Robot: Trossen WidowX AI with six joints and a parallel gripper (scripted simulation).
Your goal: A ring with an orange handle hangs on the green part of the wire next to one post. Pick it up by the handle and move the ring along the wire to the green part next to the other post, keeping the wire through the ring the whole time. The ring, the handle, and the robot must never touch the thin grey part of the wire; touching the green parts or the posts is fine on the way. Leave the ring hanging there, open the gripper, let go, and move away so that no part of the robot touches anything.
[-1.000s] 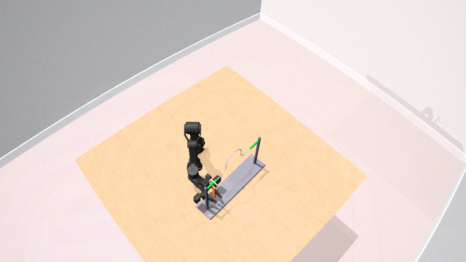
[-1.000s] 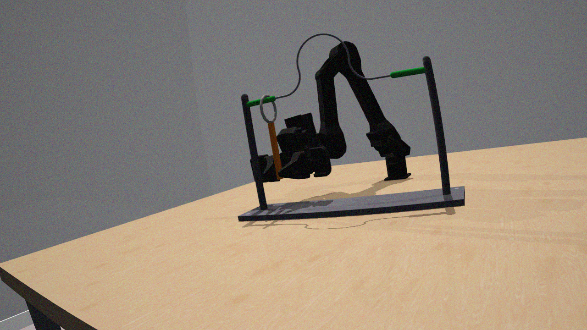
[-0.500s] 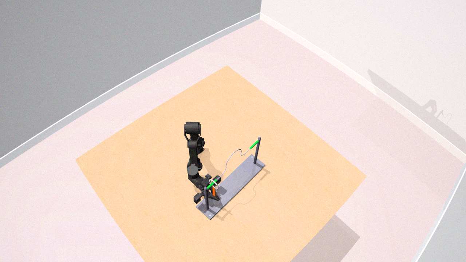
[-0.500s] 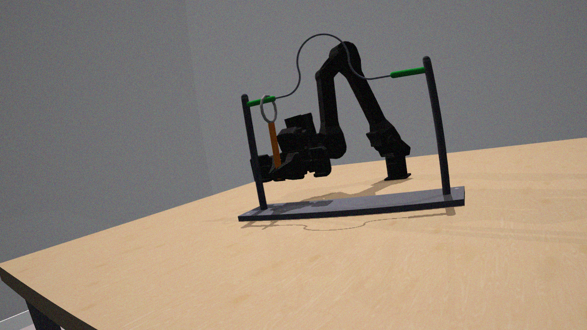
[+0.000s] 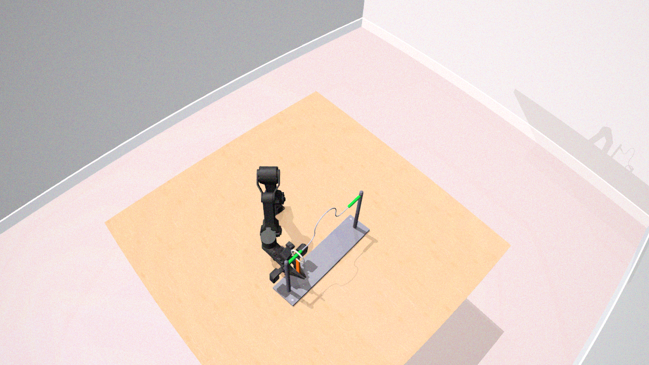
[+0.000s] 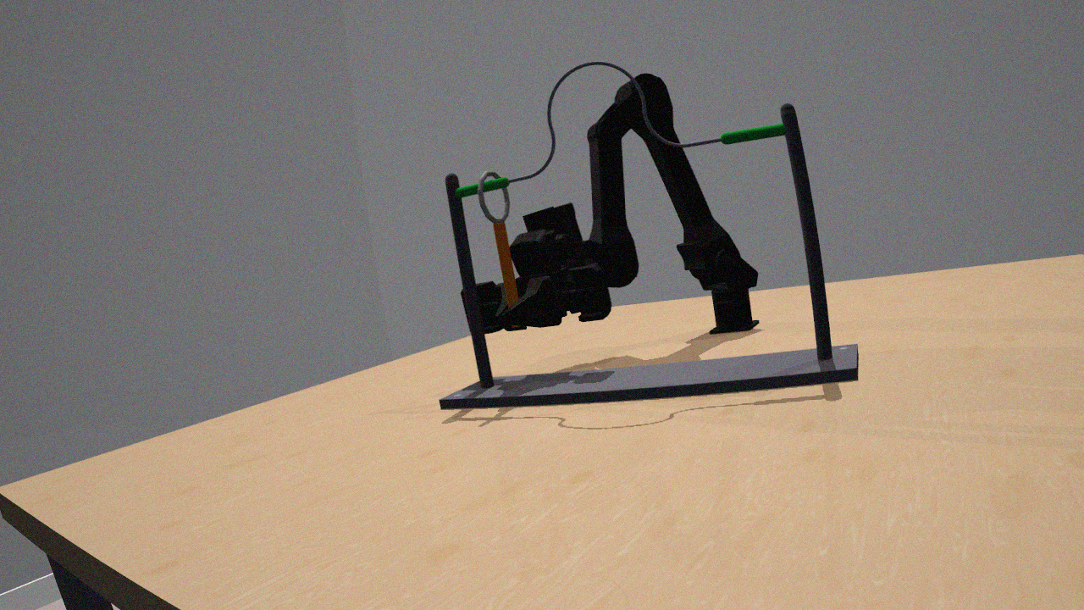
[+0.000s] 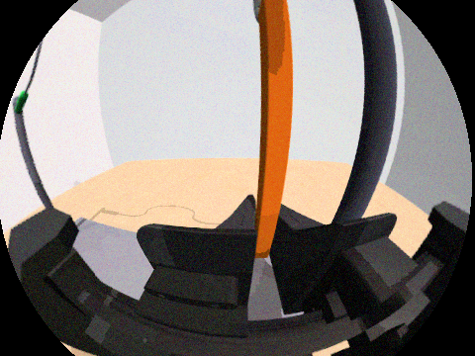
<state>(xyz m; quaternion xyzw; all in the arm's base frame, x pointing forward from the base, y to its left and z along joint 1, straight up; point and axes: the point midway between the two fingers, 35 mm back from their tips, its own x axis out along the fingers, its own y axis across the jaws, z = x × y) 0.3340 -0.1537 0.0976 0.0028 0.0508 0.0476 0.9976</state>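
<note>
Right now the ring with orange handle is 3 cm behind my gripper tip and 9 cm above it.
</note>
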